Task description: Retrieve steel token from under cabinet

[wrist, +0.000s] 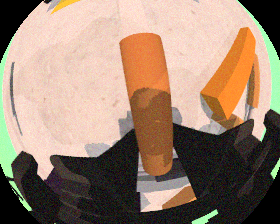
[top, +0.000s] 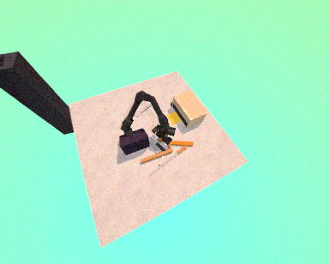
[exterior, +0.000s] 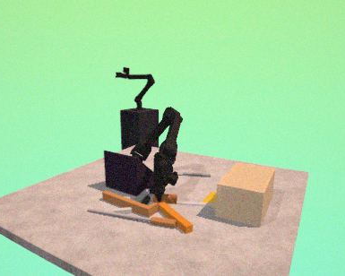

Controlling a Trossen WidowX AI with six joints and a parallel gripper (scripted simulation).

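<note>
The dark-handled tool lies 50 mm behind my gripper tip and 40 mm to the right of it. The rest, counted from my gripper tip: orange bar: 150 mm ahead, 90 mm to the right, 10 mm above.
</note>
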